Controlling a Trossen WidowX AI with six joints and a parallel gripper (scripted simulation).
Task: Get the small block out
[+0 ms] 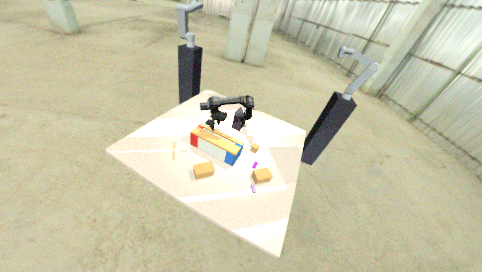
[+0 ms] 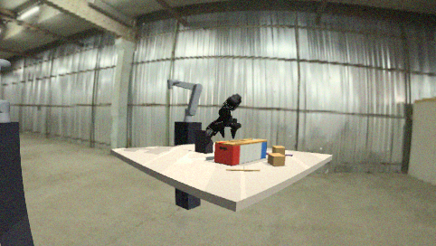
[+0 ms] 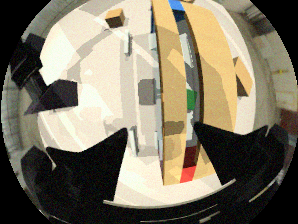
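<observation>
Right now the green block is 50 mm ahead of my gripper tip, 30 mm to the left of it and 60 mm below it. From my gripper tip the other things lie so: thin stick 250 mm ahead, 220 mm to the right, 140 mm below; clear-fronted box 40 mm ahead, 50 mm to the left, 80 mm below.
</observation>
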